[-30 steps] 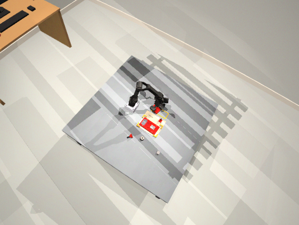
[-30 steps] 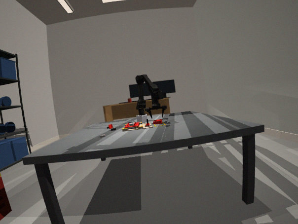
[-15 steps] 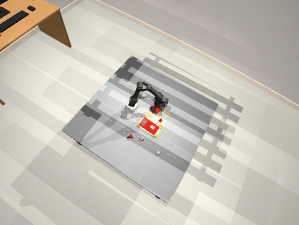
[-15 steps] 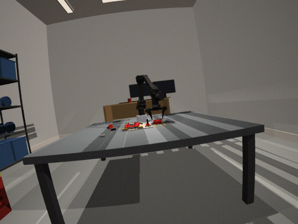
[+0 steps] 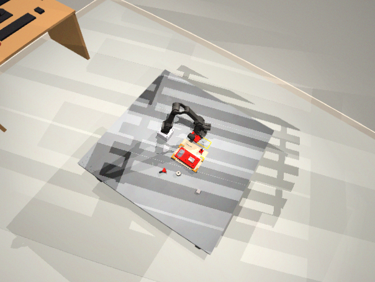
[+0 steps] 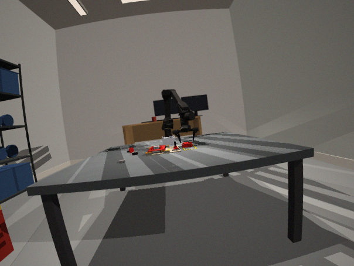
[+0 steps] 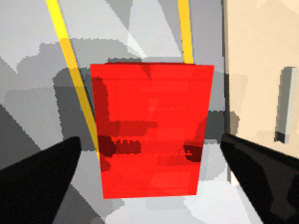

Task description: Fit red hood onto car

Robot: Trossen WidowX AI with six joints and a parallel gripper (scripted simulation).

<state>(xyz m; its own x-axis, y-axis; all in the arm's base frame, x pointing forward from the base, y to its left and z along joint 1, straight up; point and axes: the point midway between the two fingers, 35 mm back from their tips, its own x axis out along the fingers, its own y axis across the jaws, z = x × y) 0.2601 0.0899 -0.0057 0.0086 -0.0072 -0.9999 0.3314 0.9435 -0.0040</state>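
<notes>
Now: the red hood 10 mm below my gripper tip.
</notes>
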